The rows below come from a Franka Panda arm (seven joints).
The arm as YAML. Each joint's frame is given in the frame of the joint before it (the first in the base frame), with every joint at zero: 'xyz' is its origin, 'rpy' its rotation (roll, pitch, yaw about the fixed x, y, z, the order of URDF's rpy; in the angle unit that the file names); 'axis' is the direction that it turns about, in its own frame. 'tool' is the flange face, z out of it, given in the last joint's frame.
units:
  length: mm
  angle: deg
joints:
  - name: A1
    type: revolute
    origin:
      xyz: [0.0, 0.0, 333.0]
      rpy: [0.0, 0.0, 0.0]
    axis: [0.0, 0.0, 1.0]
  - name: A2
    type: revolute
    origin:
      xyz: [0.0, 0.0, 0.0]
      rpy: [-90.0, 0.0, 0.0]
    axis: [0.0, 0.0, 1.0]
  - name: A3
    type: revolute
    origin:
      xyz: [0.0, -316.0, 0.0]
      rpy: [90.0, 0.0, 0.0]
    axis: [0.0, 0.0, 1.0]
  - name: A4
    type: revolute
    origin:
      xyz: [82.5, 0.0, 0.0]
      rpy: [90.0, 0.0, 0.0]
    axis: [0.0, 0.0, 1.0]
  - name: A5
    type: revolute
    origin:
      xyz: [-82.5, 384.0, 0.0]
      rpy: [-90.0, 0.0, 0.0]
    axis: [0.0, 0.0, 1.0]
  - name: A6
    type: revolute
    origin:
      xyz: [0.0, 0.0, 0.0]
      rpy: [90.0, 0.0, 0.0]
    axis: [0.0, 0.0, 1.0]
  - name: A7
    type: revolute
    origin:
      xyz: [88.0, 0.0, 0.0]
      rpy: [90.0, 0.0, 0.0]
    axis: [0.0, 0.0, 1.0]
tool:
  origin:
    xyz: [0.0, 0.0, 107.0]
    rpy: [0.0, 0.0, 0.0]
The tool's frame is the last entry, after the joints.
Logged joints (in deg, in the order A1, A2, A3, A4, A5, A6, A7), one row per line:
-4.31 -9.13 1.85 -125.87 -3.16 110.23 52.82
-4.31 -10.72 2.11 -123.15 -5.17 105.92 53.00
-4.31 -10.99 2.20 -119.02 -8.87 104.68 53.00
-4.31 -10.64 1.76 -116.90 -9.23 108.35 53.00
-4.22 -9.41 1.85 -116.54 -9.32 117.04 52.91
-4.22 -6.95 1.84 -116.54 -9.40 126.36 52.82
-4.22 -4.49 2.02 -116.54 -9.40 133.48 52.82
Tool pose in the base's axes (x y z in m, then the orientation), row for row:
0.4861 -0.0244 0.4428 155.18 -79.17 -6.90
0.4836 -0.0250 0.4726 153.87 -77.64 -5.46
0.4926 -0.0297 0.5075 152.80 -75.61 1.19
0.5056 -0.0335 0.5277 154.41 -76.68 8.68
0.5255 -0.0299 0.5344 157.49 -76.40 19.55
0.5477 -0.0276 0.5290 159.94 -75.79 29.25
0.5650 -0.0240 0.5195 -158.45 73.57 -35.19
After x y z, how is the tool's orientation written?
As a rotation vector, in degrees.
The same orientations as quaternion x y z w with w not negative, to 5 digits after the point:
0.88899 -0.45355 -0.03953 0.04933
0.89039 -0.44928 -0.03160 0.06597
0.89317 -0.44196 0.00696 0.08291
0.89265 -0.44329 0.05018 0.06436
0.89365 -0.43352 0.11093 0.03375
0.89157 -0.42248 0.16305 0.00533
-0.88903 0.41279 -0.19744 0.01566

